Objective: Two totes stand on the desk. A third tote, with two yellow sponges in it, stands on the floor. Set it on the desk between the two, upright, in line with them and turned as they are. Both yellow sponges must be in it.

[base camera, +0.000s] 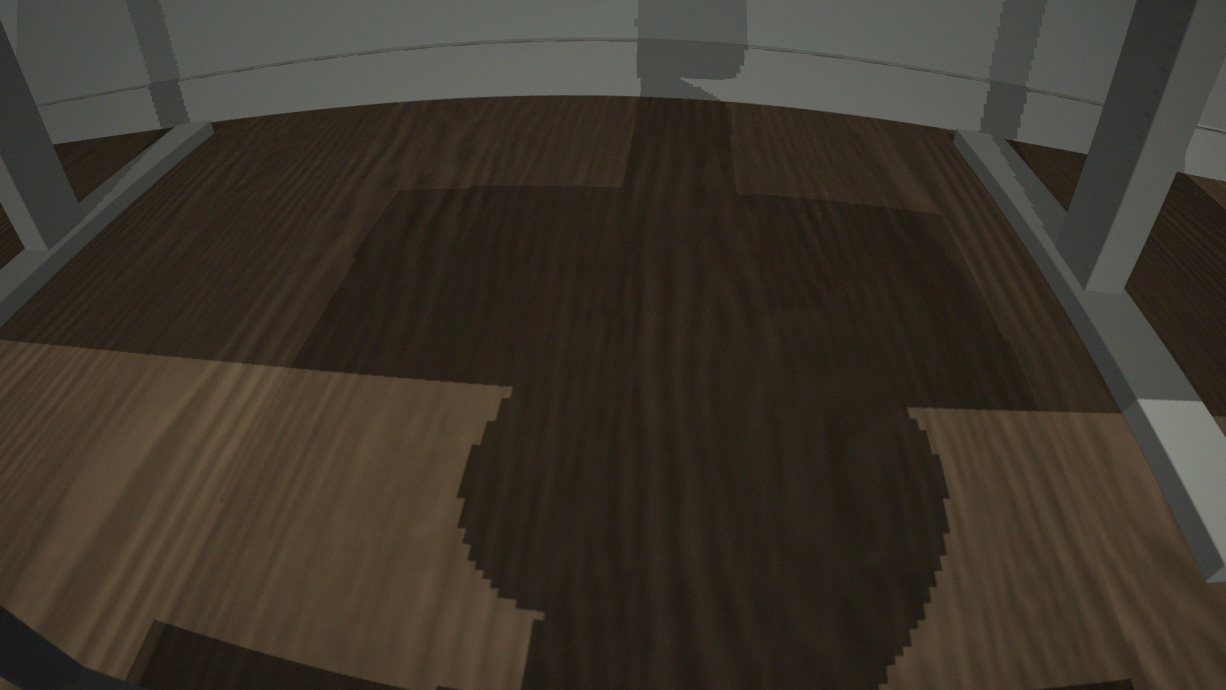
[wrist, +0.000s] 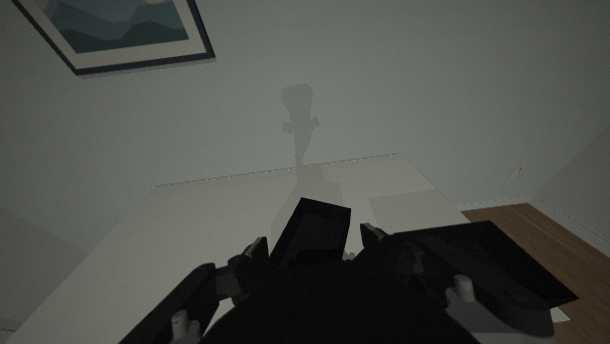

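Note:
In the wrist view my gripper (wrist: 314, 240) is open with nothing between its fingers. It hangs low over the white desk (wrist: 183, 223) and faces the wall. A black tote (wrist: 314, 227) stands on the desk just beyond the fingertips, its open top dark. A second black tote (wrist: 467, 249) stands close to its right, partly behind my right finger. The base camera shows only the floor under the desk, with no tote on it.
A framed picture (wrist: 139, 33) hangs on the wall at upper left. Wooden floor (wrist: 505, 220) shows past the desk's right end. In the base view, grey desk legs (base camera: 1131, 143) (base camera: 31, 171) and foot rails (base camera: 1046, 228) (base camera: 107, 199) flank the dark floor (base camera: 610, 380).

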